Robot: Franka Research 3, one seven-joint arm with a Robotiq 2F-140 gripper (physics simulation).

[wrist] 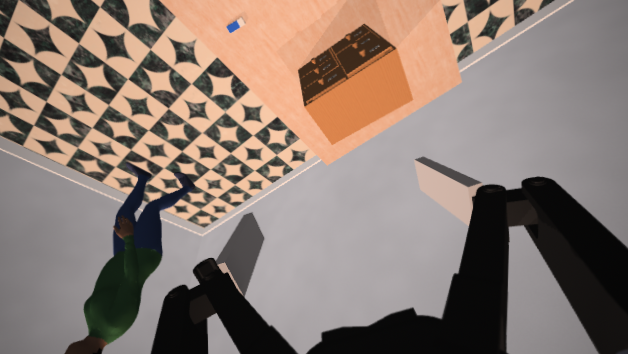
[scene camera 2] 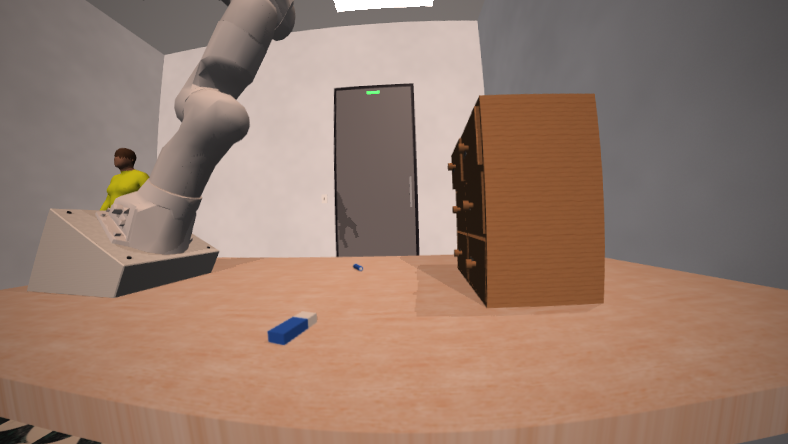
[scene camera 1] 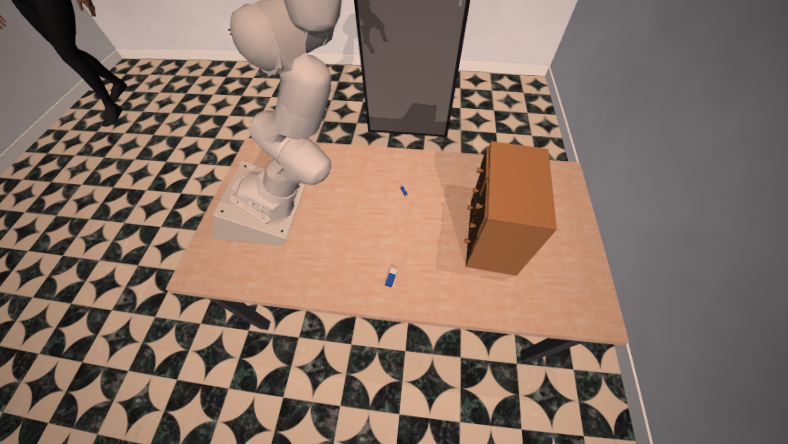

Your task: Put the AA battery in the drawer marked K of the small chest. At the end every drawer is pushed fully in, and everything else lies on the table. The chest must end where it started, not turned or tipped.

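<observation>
The small blue AA battery [scene camera 1: 404, 190] [scene camera 2: 357, 267] lies on its side on the table, between the arm's base and the chest. The brown wooden chest [scene camera 1: 521, 184] [scene camera 2: 543, 198] [wrist: 362, 105] stands upright at the right of the table, its dark drawer fronts with knobs facing the arm. The drawers look pushed in; their markings are too small to read. My gripper [wrist: 335, 201] is open and empty, high above the table. It does not show in the scene views. The battery does not show in the wrist view.
A blue and white eraser [scene camera 1: 390, 276] [scene camera 2: 291, 328] [wrist: 235, 25] lies near the table's front edge. The arm's base [scene camera 1: 250, 231] [scene camera 2: 77, 259] stands at the left of the table [scene camera 1: 341, 264]. A person [scene camera 2: 126, 179] [wrist: 120, 285] stands away from the table.
</observation>
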